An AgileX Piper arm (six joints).
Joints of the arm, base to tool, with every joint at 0 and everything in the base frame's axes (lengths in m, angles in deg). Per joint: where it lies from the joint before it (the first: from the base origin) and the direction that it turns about. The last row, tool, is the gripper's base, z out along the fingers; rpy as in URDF.
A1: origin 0 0 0.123 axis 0 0 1
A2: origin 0 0 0 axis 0 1 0
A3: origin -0.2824 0 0.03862 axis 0 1 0
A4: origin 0.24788 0 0.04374 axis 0.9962 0 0.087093
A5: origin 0 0 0 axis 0 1 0
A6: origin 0.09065 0 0.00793 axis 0.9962 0 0.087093
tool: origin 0 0 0 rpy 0 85.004 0
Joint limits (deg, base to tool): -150..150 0..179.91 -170..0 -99.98..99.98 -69.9..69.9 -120..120
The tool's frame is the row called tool.
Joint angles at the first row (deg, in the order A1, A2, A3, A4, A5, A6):
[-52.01, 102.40, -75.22, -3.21, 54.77, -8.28]
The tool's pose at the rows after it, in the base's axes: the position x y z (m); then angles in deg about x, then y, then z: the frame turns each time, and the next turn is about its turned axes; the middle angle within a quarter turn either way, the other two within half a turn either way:
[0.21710 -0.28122 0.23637 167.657 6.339 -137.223]
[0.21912 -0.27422 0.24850 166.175 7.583 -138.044]
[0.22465 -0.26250 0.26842 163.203 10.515 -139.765]
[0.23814 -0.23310 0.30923 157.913 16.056 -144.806]
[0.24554 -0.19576 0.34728 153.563 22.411 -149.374]
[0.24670 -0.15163 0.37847 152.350 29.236 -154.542]
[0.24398 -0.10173 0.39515 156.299 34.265 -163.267]
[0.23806 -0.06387 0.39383 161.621 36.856 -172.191]
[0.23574 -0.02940 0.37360 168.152 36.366 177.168]
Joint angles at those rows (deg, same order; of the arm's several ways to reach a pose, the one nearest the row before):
[-51.67, 100.95, -75.22, -3.13, 55.69, -8.12]
[-50.66, 98.98, -75.22, -3.33, 55.79, -8.12]
[-48.68, 95.93, -75.43, -3.54, 55.02, -8.47]
[-43.23, 90.49, -77.11, -5.17, 54.97, -9.22]
[-36.90, 84.70, -78.08, -7.04, 54.88, -9.28]
[-29.58, 79.04, -78.46, -7.73, 55.71, -9.35]
[-20.35, 74.31, -77.78, -7.81, 58.34, -9.35]
[-12.57, 70.81, -74.72, -7.76, 58.99, -9.35]
[-4.52, 68.96, -69.22, -8.00, 58.04, -9.30]

